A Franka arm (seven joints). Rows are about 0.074 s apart.
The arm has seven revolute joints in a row. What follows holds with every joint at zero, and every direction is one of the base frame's.
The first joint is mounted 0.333 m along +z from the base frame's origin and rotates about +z.
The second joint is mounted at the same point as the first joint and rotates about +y.
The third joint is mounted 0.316 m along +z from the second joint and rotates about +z.
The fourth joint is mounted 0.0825 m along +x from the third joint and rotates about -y.
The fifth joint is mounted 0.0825 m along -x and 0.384 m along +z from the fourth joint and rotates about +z.
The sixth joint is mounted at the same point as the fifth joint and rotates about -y.
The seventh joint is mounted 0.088 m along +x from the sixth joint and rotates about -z.
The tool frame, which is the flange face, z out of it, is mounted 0.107 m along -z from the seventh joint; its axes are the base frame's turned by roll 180, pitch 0 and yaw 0 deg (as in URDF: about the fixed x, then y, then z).
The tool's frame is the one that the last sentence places.
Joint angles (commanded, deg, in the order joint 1, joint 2, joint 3, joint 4, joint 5, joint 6, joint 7), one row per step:
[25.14 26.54 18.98 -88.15 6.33 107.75 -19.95]
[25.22 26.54 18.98 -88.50 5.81 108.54 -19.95]
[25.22 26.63 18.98 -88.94 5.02 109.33 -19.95]
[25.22 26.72 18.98 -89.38 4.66 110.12 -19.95]
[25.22 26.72 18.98 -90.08 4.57 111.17 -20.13]
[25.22 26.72 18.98 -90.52 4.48 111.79 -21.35]
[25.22 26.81 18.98 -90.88 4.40 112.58 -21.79]
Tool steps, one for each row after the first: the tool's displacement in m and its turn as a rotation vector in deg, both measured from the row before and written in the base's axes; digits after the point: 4 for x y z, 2 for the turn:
[0.0000 0.0005 -0.0019 -0.07 -0.68 0.15]
[0.0006 -0.0005 -0.0037 -0.34 -0.71 0.20]
[0.0002 -0.0001 -0.0036 -0.06 -0.42 0.04]
[-0.0005 0.0000 -0.0042 0.18 -0.35 0.09]
[-0.0004 -0.0001 -0.0027 0.29 -0.34 1.16]
[0.0002 0.0002 -0.0028 0.26 -0.35 0.35]

